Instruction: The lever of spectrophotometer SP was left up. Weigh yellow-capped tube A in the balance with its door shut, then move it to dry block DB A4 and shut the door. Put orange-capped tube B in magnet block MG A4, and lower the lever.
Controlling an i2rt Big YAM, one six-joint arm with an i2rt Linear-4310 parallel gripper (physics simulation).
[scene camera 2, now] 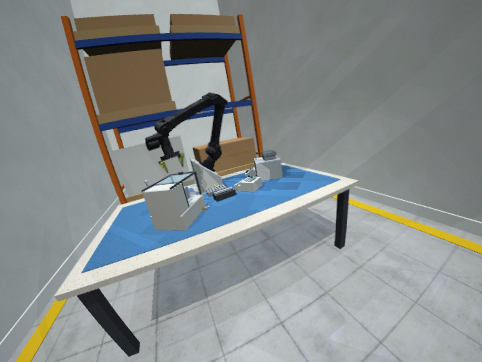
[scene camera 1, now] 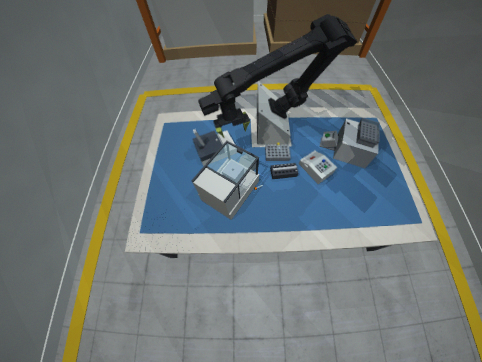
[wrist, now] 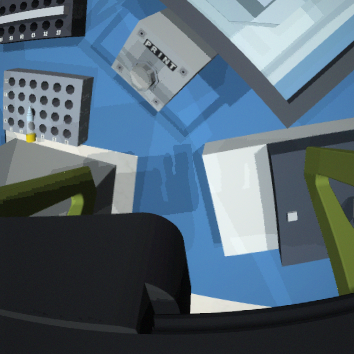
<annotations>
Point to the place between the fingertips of my gripper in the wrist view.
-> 196,169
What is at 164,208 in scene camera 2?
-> A glass-box balance.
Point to a glass-box balance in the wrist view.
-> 290,61
</annotations>
